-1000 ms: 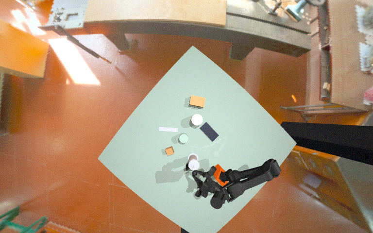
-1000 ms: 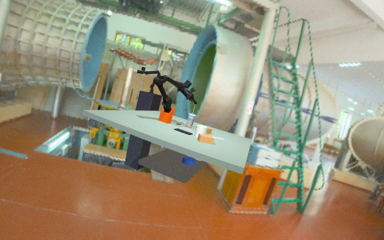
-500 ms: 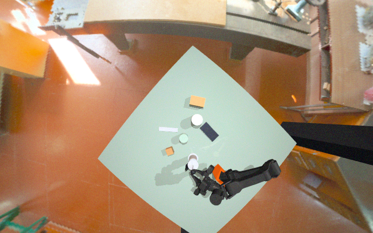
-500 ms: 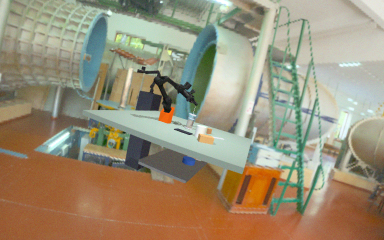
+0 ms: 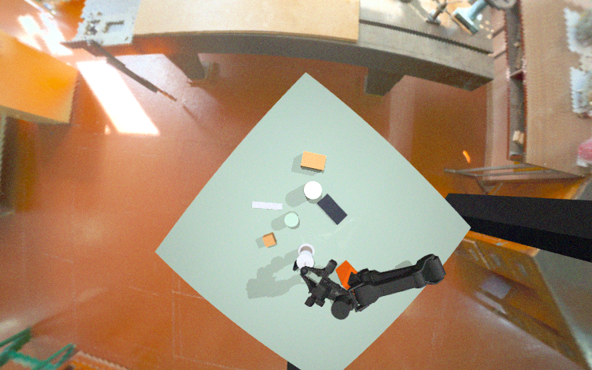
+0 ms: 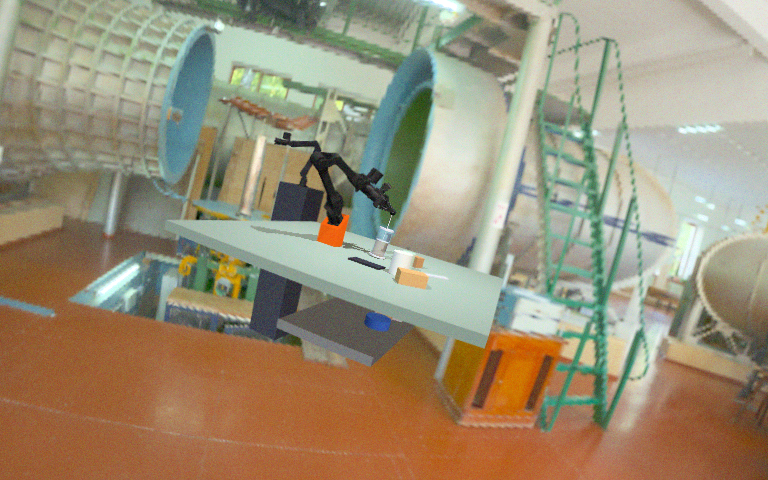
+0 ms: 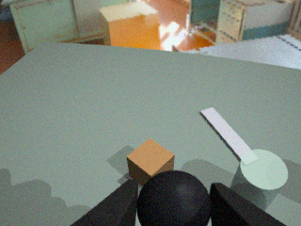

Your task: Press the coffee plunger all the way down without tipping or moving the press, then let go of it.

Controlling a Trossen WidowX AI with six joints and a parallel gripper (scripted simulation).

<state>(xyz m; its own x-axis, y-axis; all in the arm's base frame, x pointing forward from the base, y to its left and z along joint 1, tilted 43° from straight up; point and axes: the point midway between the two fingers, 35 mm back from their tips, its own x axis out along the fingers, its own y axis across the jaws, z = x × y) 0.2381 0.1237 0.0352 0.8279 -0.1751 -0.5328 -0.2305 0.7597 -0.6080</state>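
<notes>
Right now the coffee press is 2 cm behind my gripper tip, 1 cm to the left of it and 12 cm below it. The rest, counted from my gripper tip: orange cube: 16 cm ahead, 6 cm to the left, 21 cm below; then dark slab: 2 cm ahead, 26 cm to the right, 23 cm below; then pale green cylinder: 15 cm ahead, 9 cm to the right, 19 cm below.
</notes>
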